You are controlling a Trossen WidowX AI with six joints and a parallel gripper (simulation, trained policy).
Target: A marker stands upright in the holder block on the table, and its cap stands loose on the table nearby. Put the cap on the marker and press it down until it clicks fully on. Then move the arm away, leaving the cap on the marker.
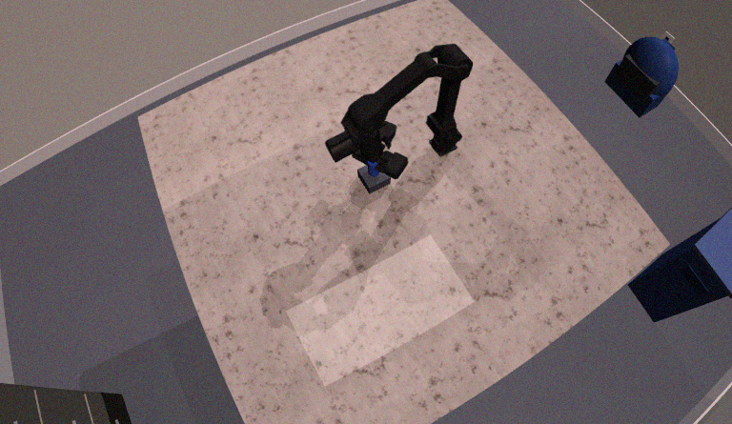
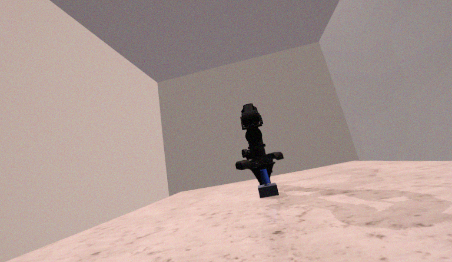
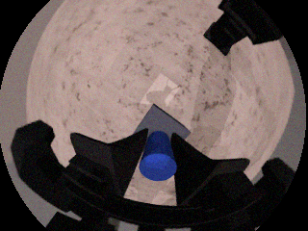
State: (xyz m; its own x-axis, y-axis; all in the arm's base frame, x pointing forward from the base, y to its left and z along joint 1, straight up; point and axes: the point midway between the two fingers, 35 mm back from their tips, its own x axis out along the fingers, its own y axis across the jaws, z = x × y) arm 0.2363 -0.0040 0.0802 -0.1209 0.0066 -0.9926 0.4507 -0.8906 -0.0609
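Now: the blue cap 1 cm ahead of my gripper tip and 2 cm above it. Also, from my gripper tip: dark grey holder block: 1 cm ahead, 1 cm to the left, 3 cm below.
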